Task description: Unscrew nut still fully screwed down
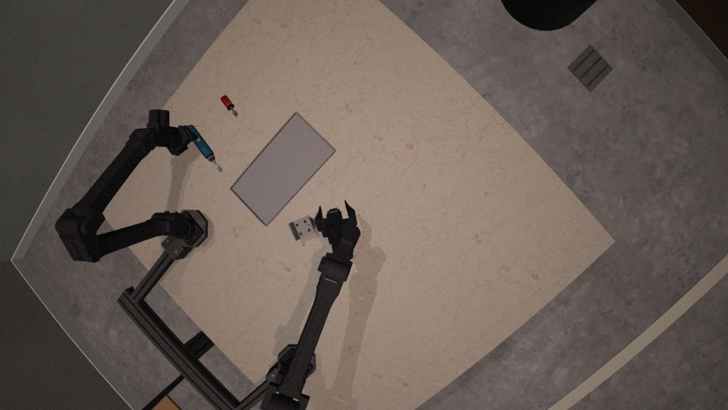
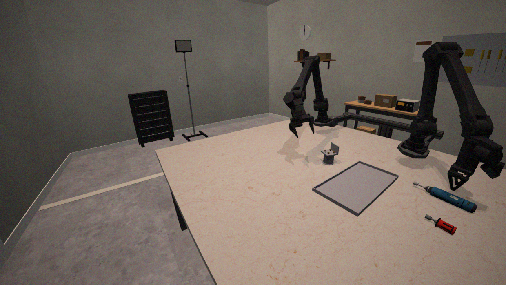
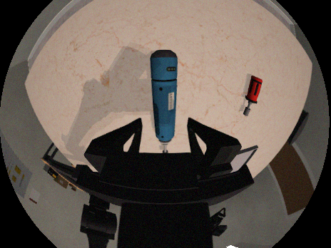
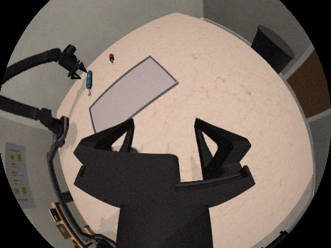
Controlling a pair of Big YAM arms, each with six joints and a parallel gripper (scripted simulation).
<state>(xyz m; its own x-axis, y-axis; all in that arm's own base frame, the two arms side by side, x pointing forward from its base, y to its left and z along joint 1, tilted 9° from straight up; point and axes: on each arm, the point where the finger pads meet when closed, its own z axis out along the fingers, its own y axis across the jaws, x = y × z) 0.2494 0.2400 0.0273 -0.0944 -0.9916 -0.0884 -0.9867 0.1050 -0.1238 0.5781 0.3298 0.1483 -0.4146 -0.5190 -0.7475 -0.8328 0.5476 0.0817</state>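
The grey bracket lies 180 mm behind my right hand, 130 mm below it and 20 mm to the left of it. Also, from my right hand: flat grey tray 250 mm to the left, 200 mm below, 130 mm behind; joint module 180 mm behind, 170 mm below, 20 mm to the left; red-handled screwdriver 600 mm to the left, 190 mm below, 130 mm behind.
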